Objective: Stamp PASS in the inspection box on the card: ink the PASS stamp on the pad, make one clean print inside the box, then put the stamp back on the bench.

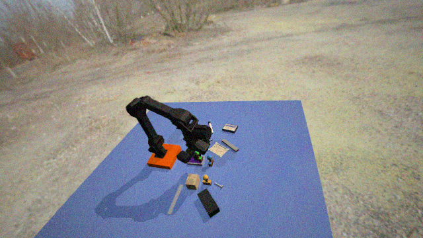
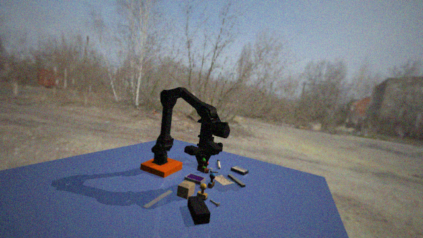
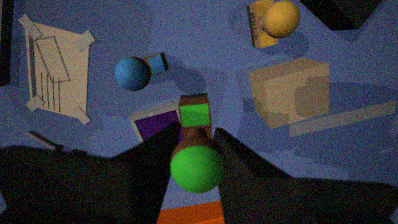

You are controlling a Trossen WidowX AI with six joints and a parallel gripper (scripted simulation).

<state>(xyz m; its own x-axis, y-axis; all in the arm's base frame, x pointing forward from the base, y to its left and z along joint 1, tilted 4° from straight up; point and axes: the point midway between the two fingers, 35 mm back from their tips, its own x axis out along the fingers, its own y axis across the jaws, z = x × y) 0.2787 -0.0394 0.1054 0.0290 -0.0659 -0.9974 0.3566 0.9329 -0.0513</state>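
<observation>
Now: gripper tip 9 cm to the left of the tan box, 7 cm above it and 2 cm past it. Also, from my gripper tip: blue-knobbed stamp (8 cm below, 4 cm to the left, 4 cm ahead); green-knobbed stamp (right at my gripper tip); purple ink pad (9 cm below, 5 cm to the left, 5 cm behind).
</observation>
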